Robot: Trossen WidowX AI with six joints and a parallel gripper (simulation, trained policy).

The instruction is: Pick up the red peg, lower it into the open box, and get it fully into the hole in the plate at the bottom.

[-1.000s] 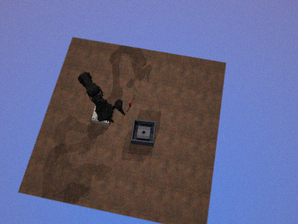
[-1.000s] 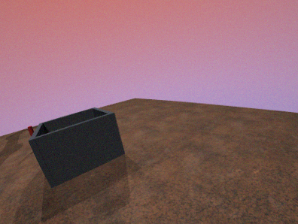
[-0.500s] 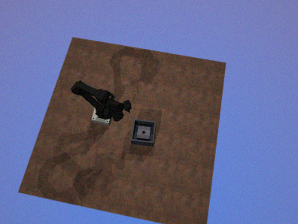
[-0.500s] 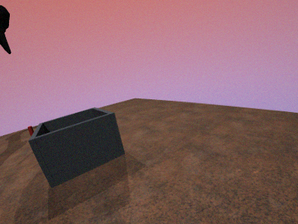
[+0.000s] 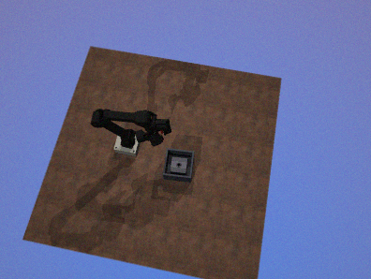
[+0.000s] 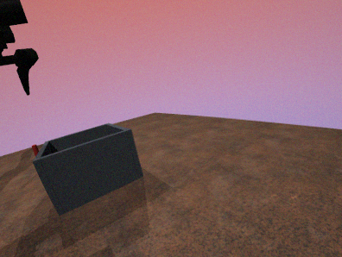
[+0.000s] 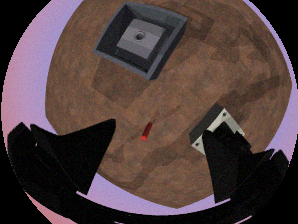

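Right now the red peg is 20 mm behind my gripper tip, 110 mm to the left of it and 170 mm below it. Also, from my gripper tip: dark grey box: 140 mm ahead, 80 mm to the right, 180 mm below; then plate: 140 mm ahead, 80 mm to the right, 160 mm below.
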